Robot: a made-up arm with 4 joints.
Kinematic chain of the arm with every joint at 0, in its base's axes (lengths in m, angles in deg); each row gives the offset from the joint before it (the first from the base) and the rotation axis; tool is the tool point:
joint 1: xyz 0 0 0.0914 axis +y
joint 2: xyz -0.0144 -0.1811 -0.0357 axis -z
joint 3: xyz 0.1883 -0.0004 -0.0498 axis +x
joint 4: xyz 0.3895 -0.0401 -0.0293 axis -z
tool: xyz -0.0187 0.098 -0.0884
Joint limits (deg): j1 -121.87..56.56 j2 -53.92..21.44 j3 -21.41..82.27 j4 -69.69..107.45
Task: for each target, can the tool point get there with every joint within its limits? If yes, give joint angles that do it. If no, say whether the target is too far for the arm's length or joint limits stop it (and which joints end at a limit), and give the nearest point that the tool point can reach.
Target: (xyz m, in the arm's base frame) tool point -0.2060 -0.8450 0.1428
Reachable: no: joint limits stop it (at a limit: joint 1, joint 2, joint 3, joint 4) | nearest point -0.0570 -0.4172 0.5363 | short by 0.600 m
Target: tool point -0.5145 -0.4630 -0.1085
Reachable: no: joint limits stop it (at a limit: joint 1, joint 2, joint 3, joint 4) | nearest point 0.0692 -0.4172 -0.3518 | short by 0.634 m
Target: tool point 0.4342 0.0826 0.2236
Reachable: yes | joints -32.00 -17.25 58.68 -31.56
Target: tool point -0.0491 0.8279 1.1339
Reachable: no: too far | nearest point -0.0235 0.3099 0.5905 | short by 0.751 m
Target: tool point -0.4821 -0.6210 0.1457
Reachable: no: joint limits stop it (at a limit: joint 1, joint 2, joint 3) | nearest point -0.2489 -0.2676 0.5780 | short by 0.605 m
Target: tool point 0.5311 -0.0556 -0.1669
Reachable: yes | joints 7.33 -4.30 11.86 13.17
